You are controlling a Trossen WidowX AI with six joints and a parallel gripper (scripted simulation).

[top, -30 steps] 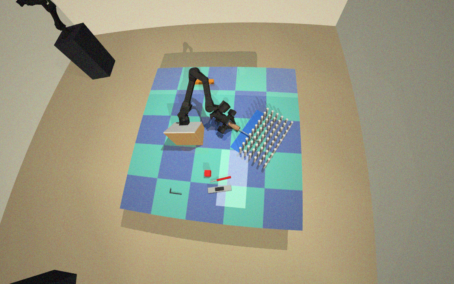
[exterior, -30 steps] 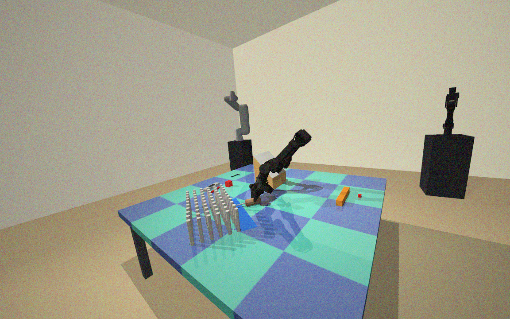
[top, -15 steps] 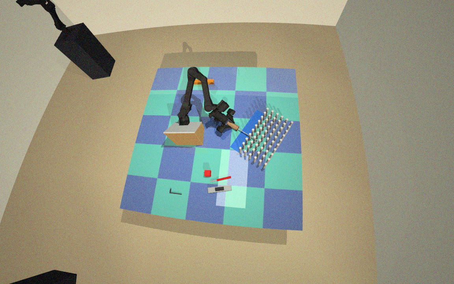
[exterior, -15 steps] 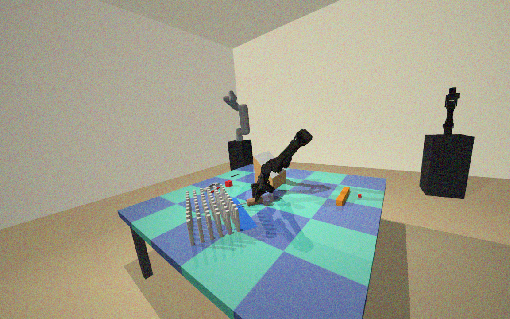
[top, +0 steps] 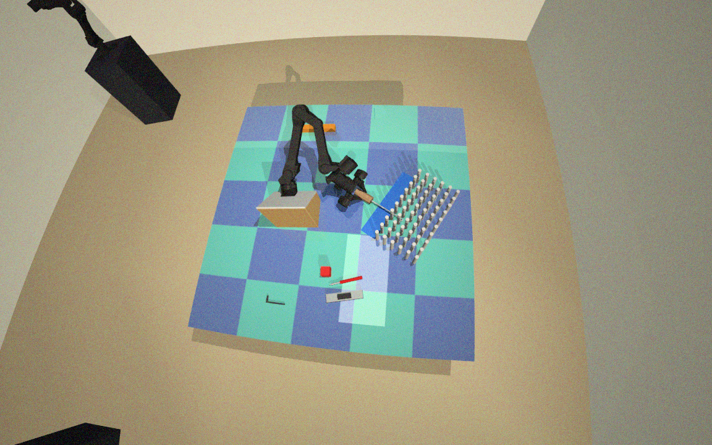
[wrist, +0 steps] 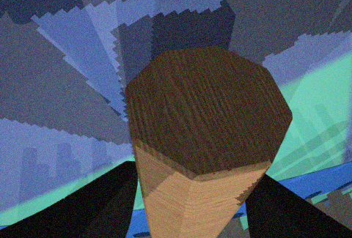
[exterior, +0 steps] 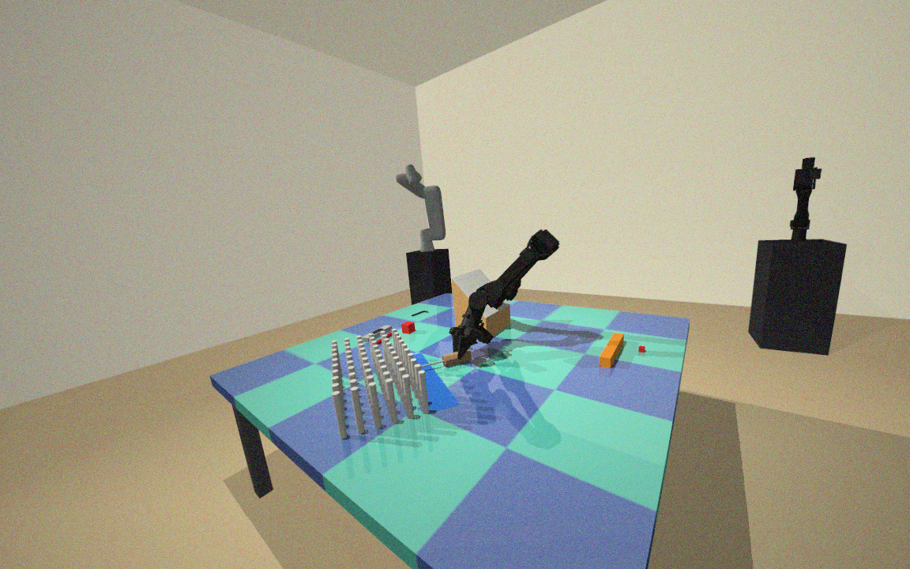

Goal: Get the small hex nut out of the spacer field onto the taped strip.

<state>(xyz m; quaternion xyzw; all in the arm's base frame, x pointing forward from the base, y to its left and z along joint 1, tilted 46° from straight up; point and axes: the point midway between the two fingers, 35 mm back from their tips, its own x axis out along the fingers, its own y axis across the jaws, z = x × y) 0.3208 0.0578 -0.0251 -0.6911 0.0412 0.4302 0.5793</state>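
My gripper tip is now 8 cm short of the wooden-handled pick and 6 cm to the left of it. The rest, counted from my gripper tip: blue taped strip: 12 cm ahead, 4 cm to the right, 2 cm below; grey bar: 47 cm to the right, 10 cm behind; red-handled tool: 41 cm to the right, 12 cm behind, 1 cm below.
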